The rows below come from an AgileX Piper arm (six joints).
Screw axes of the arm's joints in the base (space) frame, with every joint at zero. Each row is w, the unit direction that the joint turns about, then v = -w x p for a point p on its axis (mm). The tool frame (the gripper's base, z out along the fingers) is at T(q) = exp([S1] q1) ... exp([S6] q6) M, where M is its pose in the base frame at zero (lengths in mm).
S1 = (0, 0, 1, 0, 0, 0)
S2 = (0, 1, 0, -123, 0, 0)
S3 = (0, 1, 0, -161.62, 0, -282.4)
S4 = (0.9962, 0, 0.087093, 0, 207.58, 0)
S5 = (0, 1, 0, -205.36, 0, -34.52)
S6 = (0.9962, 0, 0.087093, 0, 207.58, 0)
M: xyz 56.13 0 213.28 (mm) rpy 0 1.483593 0 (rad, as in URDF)
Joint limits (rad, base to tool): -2.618..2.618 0..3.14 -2.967..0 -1.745..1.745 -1.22..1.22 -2.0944..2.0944
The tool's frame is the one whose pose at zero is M.
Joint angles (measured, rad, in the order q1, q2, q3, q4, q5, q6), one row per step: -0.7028, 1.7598, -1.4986, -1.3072, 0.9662, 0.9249; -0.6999, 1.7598, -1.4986, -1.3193, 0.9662, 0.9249; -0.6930, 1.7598, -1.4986, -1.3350, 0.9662, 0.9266; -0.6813, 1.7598, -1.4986, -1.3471, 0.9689, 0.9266; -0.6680, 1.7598, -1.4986, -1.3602, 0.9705, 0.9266; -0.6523, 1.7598, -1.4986, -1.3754, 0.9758, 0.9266; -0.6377, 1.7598, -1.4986, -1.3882, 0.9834, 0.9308; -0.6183, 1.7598, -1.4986, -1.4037, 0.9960, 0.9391; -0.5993, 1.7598, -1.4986, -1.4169, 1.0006, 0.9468; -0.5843, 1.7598, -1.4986, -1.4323, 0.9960, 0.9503; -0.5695, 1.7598, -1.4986, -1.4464, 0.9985, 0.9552; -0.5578, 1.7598, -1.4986, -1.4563, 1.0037, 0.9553; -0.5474, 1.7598, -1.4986, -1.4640, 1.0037, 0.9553
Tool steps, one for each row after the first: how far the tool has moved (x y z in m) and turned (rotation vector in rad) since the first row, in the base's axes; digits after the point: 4 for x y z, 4 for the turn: 0.0009, 0.0005, 0.0009, -0.0091, 0.0077, 0.0050; 0.0029, 0.0018, 0.0020, -0.0212, 0.0160, 0.0141; 0.0062, 0.0046, 0.0029, -0.0304, 0.0243, 0.0253; 0.0101, 0.0078, 0.0038, -0.0405, 0.0327, 0.0394; 0.0143, 0.0116, 0.0049, -0.0524, 0.0432, 0.0526; 0.0179, 0.0153, 0.0059, -0.0630, 0.0487, 0.0609; 0.0224, 0.0204, 0.0071, -0.0764, 0.0528, 0.0686; 0.0274, 0.0254, 0.0081, -0.0881, 0.0536, 0.0834; 0.0321, 0.0293, 0.0092, -0.1009, 0.0573, 0.1047; 0.0360, 0.0333, 0.0103, -0.1131, 0.0605, 0.1183; 0.0388, 0.0365, 0.0111, -0.1217, 0.0667, 0.1267; 0.0416, 0.0394, 0.0116, -0.1283, 0.0703, 0.1384
